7 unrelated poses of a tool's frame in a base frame.
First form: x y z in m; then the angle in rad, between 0 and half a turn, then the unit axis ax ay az.
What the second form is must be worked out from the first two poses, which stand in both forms.
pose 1, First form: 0.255 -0.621 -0.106 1.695 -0.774 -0.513 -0.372
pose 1, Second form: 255 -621 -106 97.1 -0.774 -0.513 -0.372
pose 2, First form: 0.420 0.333 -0.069 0.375 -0.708 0.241 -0.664
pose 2, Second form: 420 333 -69 21.5 -0.708 0.241 -0.664
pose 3, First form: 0.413 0.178 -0.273 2.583 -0.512 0.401 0.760
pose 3, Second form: 413 178 -273 148.0 -0.512 0.401 0.760
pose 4, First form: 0.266 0.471 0.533 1.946 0.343 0.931 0.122
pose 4, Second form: 266 471 533 111.5 0.343 0.931 0.122
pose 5, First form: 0.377 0.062 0.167 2.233 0.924 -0.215 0.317
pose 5, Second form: 377 62 167 127.9 0.924 -0.215 0.317
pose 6, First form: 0.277 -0.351 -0.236 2.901 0.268 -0.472 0.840
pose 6, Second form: 277 -351 -236 166.2 0.268 -0.472 0.840
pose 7, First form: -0.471 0.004 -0.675 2.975 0.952 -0.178 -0.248
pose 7, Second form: -471 4 -675 170.5 0.952 -0.178 -0.248
